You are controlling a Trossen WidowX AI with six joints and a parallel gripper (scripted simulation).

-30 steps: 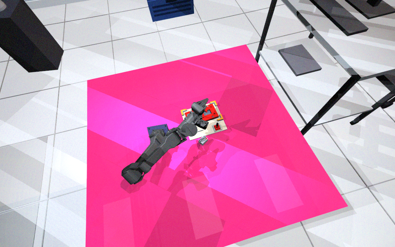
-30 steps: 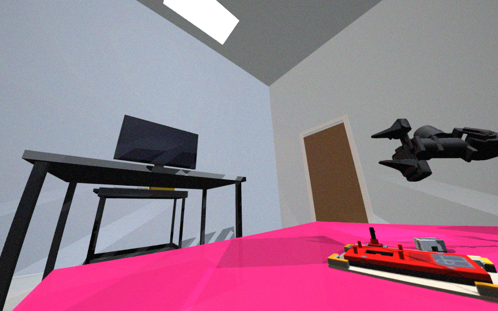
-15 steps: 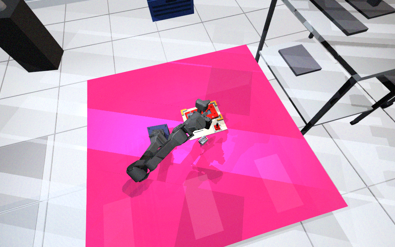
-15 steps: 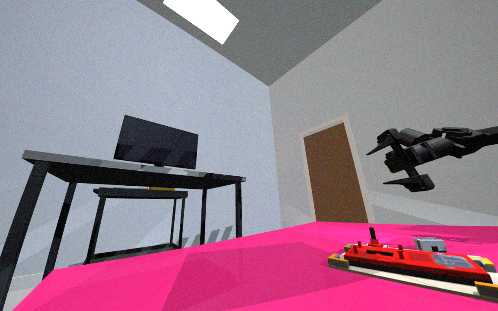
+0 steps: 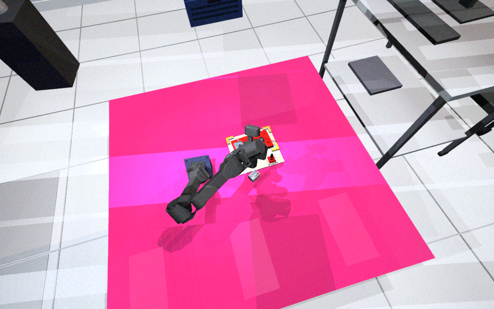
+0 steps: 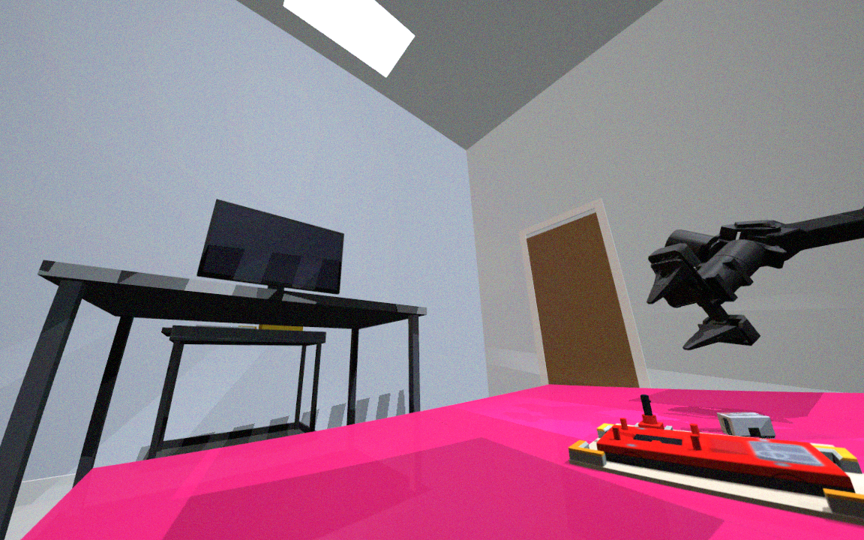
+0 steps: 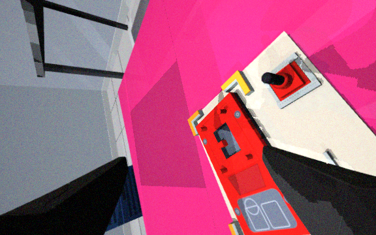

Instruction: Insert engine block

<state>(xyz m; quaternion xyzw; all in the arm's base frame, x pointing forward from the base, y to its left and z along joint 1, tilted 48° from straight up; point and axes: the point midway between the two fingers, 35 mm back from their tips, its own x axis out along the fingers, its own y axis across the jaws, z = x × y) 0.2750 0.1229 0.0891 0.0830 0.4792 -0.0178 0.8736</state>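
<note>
Right now the grey engine block is 4 cm behind my gripper tip, 9 cm to the right of it and 16 cm below it.
</note>
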